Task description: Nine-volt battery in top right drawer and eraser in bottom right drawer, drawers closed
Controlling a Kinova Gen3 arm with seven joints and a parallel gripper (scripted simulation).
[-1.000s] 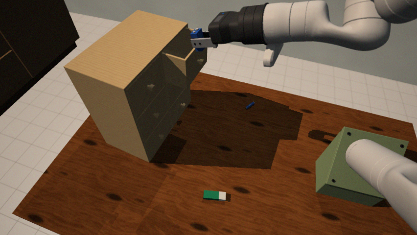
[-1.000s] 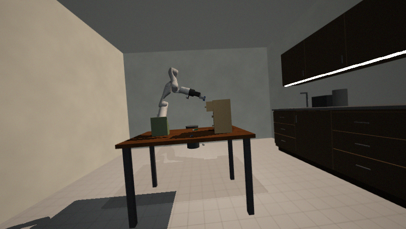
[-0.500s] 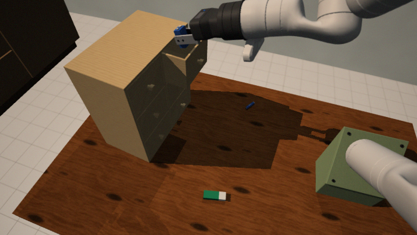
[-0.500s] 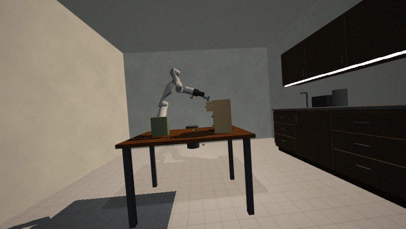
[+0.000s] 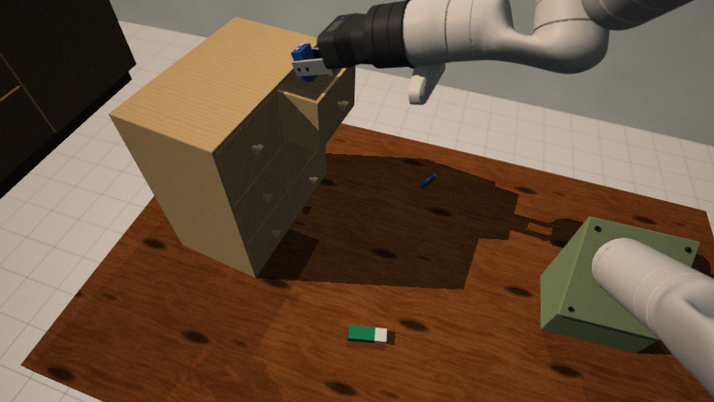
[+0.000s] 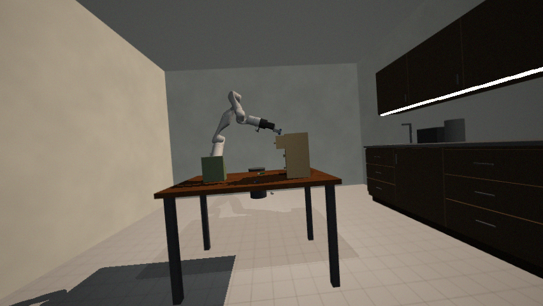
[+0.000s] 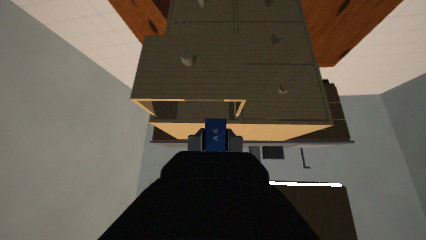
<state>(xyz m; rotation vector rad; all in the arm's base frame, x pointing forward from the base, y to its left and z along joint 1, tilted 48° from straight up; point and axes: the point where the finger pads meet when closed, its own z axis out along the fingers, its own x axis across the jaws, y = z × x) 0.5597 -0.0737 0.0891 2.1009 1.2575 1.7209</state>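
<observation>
Now: hand 10 mm short of the nine-volt battery and 10 mm below it. Round my hand: eraser (200 mm behind, 200 mm to the left, 360 mm below); small blue stick (180 mm behind, 190 mm to the right, 360 mm below).
</observation>
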